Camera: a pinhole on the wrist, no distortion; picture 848 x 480 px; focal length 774.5 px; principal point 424.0 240.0 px. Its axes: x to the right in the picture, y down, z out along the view. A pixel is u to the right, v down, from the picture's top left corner.
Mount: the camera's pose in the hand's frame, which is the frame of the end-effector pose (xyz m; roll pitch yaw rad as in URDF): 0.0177 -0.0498 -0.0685 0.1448 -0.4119 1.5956
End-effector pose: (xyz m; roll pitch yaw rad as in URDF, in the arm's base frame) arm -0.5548 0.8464 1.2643 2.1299 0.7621 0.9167
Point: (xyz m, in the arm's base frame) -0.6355 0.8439 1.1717
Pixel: 118 289
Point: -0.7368 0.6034 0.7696
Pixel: 58 213
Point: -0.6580 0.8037 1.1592
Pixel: 94 463
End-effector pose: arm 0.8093 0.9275 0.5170 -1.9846 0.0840 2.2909
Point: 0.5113 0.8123 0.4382
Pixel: 729 136
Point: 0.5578 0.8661 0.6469
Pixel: 235 114
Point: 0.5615 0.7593 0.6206
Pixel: 346 338
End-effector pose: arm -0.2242 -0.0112 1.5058 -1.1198 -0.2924 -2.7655
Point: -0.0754 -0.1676 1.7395
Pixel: 567 420
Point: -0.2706 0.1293 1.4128
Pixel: behind the camera
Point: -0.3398 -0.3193 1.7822
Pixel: outside the picture
